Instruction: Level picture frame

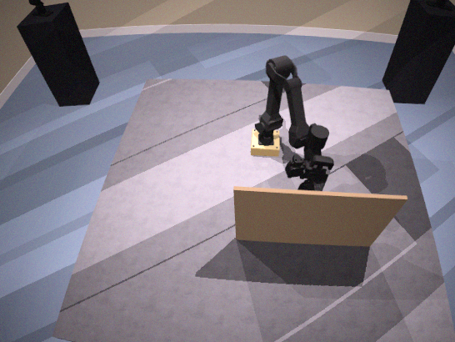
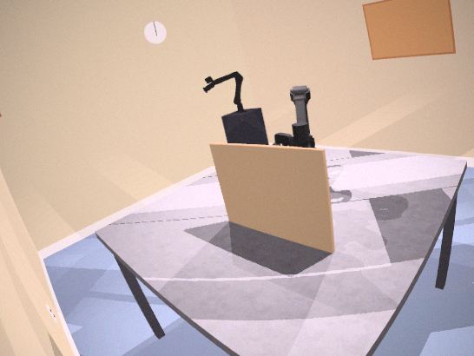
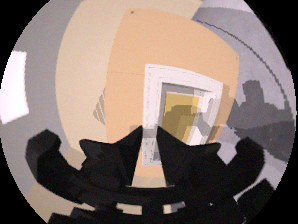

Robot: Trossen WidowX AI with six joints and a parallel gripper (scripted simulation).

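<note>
Right now the picture frame is 5 cm below my gripper tip, 1 cm to the right of it and 1 cm ahead of it. Also, from my gripper tip: tan wall panel (7 cm below, 2 cm ahead).
</note>
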